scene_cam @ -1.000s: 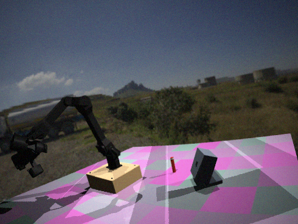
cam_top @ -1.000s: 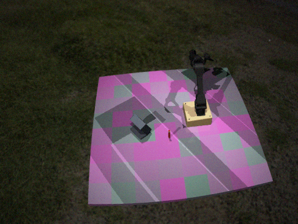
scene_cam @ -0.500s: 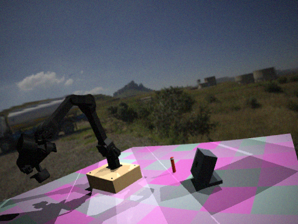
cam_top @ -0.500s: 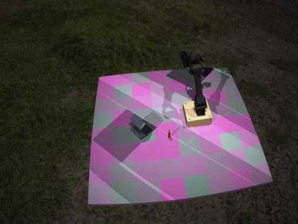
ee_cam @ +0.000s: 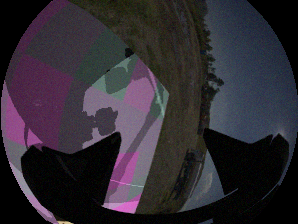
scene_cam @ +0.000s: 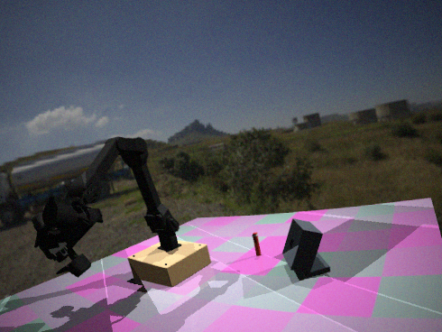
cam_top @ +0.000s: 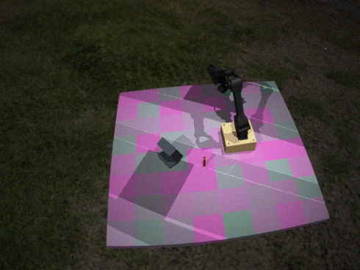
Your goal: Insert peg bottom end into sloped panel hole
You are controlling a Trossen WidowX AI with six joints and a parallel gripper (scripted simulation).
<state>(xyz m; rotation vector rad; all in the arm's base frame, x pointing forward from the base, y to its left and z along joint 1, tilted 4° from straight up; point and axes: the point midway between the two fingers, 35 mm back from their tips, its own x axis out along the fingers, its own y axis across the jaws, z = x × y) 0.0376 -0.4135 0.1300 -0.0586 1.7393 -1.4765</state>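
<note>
Now: gripper tip 60 cm to the right of the peg, 22 cm short of it and 13 cm above it. The rest, counted from my gripper tip: dark foot: 55 cm to the left, 45 cm ahead, 18 cm below; sloped grey panel: 53 cm to the left, 43 cm ahead, 11 cm below.
</note>
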